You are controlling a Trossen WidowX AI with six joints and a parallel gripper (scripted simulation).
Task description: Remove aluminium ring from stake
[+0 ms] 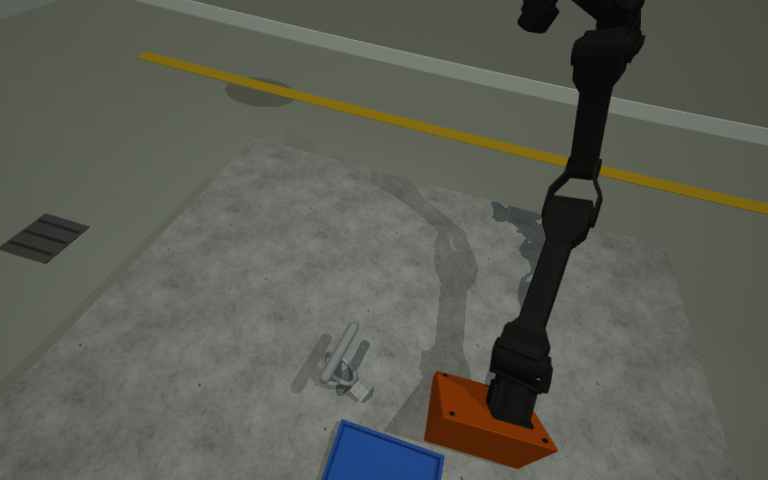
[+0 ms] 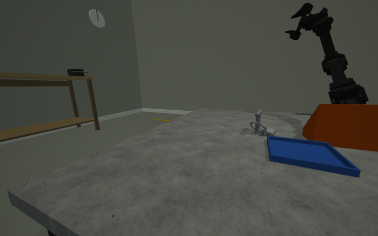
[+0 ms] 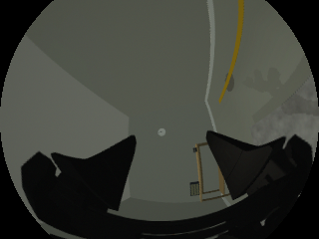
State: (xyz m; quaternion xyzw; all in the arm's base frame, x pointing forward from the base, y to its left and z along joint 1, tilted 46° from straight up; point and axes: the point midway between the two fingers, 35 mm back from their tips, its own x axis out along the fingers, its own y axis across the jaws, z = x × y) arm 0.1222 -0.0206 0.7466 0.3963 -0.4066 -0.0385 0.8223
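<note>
The aluminium ring is 590 mm below my gripper tip, 560 mm to the left of it and 150 mm ahead of it. Round my gripper tip: blue tray: 740 mm to the left, 610 mm below, 40 mm ahead.
</note>
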